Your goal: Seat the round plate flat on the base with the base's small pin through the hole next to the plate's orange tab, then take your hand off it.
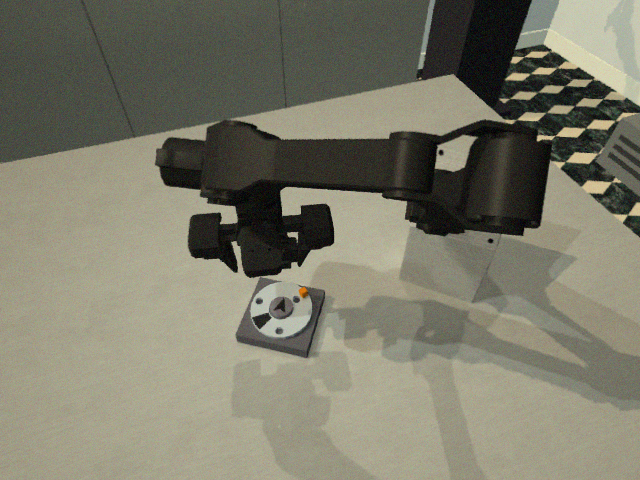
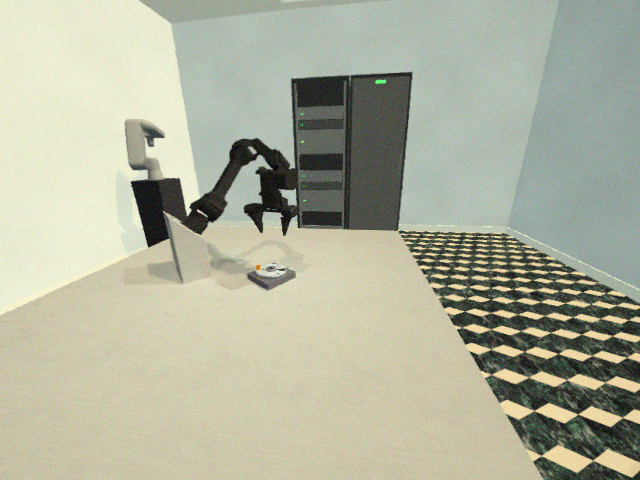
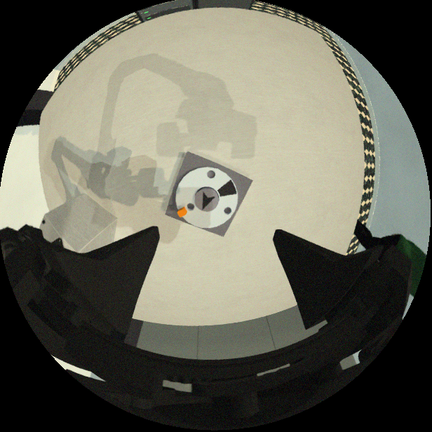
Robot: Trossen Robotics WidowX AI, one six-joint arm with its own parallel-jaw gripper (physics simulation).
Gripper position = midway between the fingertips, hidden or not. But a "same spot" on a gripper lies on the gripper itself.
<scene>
gripper: image 1 267, 267; image 2; image 3
same spot on gripper: (image 2: 256, 216) = (image 3: 121, 315)
</scene>
